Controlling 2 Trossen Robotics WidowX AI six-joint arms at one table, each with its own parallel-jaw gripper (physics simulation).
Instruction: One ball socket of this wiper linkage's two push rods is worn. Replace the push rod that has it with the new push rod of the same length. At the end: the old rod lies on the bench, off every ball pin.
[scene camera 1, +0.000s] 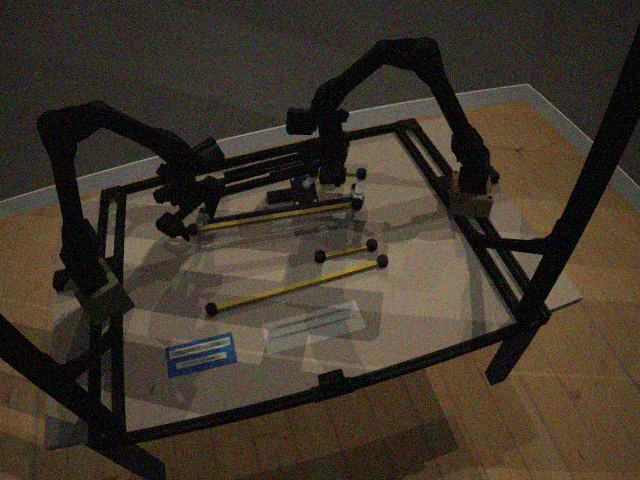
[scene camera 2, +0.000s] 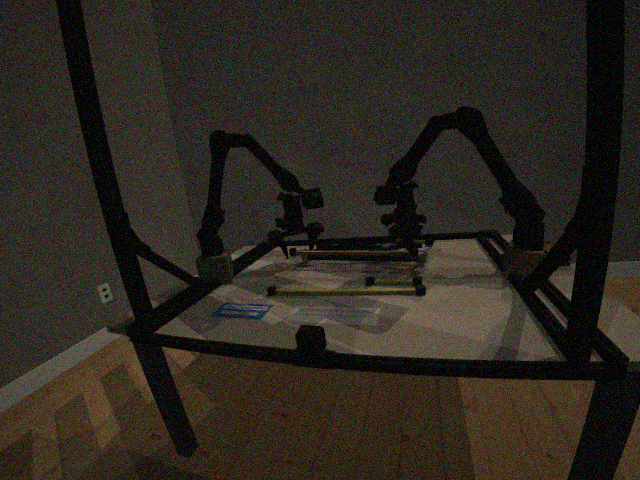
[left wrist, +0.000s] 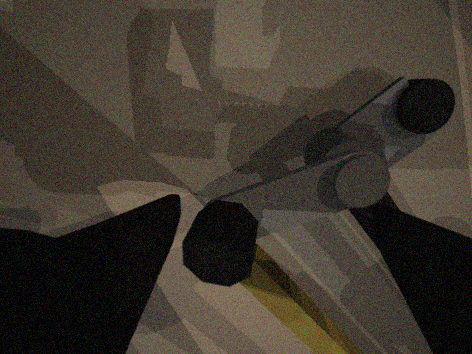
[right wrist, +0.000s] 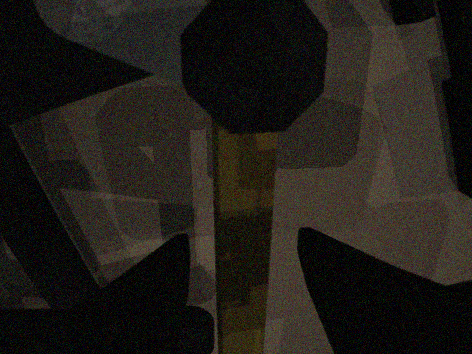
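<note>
The wiper linkage (scene camera 1: 291, 192) stands at the back of the bench. Its long yellow push rod (scene camera 1: 270, 216) (scene camera 2: 356, 254) has black sockets at both ends. My left gripper (scene camera 1: 186, 230) (scene camera 2: 296, 238) (left wrist: 276, 209) is open around that rod's left socket (left wrist: 220, 242), with both fingers clear of it. A grey pin (left wrist: 361, 180) stands just beyond. My right gripper (scene camera 1: 332, 180) (scene camera 2: 406, 238) (right wrist: 244, 242) is open and straddles the linkage's short rod (right wrist: 243, 197) below its black socket (right wrist: 253, 64), without touching it. A new short rod (scene camera 1: 346, 250) (scene camera 2: 391, 282) and a new long rod (scene camera 1: 294, 286) (scene camera 2: 347, 290) lie flat mid-bench.
A blue label (scene camera 1: 201, 354) (scene camera 2: 242, 310) and a pale label (scene camera 1: 313, 326) (scene camera 2: 339, 314) lie near the front. A black frame (scene camera 1: 385, 376) (scene camera 2: 413, 364) runs around the bench, with a small block (scene camera 1: 331, 379) (scene camera 2: 310, 339) on its front rail. The scene is dim.
</note>
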